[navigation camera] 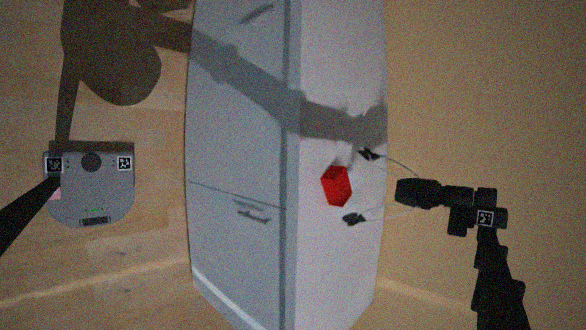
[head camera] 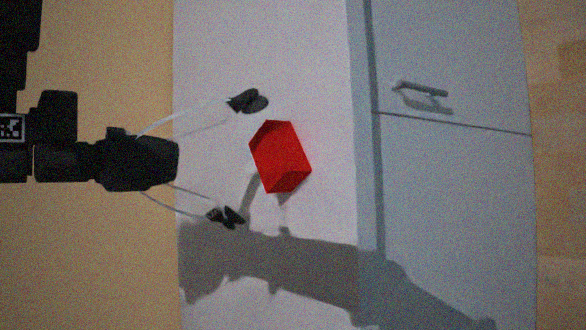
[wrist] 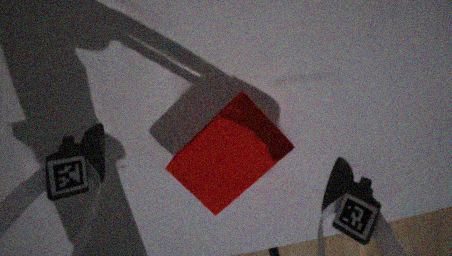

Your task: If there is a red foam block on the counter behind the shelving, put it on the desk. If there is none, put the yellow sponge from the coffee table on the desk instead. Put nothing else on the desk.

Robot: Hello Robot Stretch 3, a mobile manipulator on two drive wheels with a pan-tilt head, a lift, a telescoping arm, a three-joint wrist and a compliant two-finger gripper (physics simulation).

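Seen in the pictures: gripper, fingertip midpoint: [navigation camera: 351, 184] [head camera: 254, 161] [wrist: 217, 161]; robot's base, origin of the base link: [navigation camera: 91, 161].
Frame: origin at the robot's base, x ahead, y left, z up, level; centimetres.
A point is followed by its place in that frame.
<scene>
A red block [head camera: 281, 156] {x -2.8, y -48.9, z 95.4 cm} [navigation camera: 336, 187] {x -2.8, y -48.8, z 95.3 cm} [wrist: 222, 162] {x -2.4, y -52.2, z 95.5 cm} sits on the white counter top [head camera: 300, 45] {x -19.7, y -49.2, z 91.0 cm} [navigation camera: 345, 45] {x 39.8, y -60.2, z 91.0 cm} [wrist: 380, 100] {x -18.6, y -53.5, z 91.0 cm}, turned at an angle to the gripper. My gripper [head camera: 238, 159] {x -2.3, y -52.9, z 97.2 cm} [navigation camera: 361, 186] {x -2.3, y -52.9, z 97.2 cm} [wrist: 217, 161] {x -2.3, y -52.9, z 97.2 cm} is open wide and empty. In the wrist view the block appears between the two fingers, with a gap on each side. In the head view it lies just past the line between the fingertips. The exact height of the fingers over the counter is hard to tell. The yellow sponge, the coffee table and the desk do not show.
The blue-grey counter front [head camera: 450, 200] {x 5.3, y -41.5, z 63.0 cm} [navigation camera: 235, 150] {x 5.8, y -41.5, z 61.5 cm} has door handles [head camera: 425, 90] {x -12.9, y -38.7, z 74.3 cm} [navigation camera: 252, 216]. My grey base [navigation camera: 97, 185] {x -8.9, y -1.9, z 16.0 cm} stands on the wood floor [navigation camera: 150, 240] {x -42.6, y -25.5, z 0.0 cm} on that side. A dark arm shadow crosses the counter. A tan surface [head camera: 90, 260] {x 17.6, y -100.5, z 111.9 cm} [navigation camera: 475, 100] {x 28.0, y -100.4, z 126.9 cm} lies past its other edge.
</scene>
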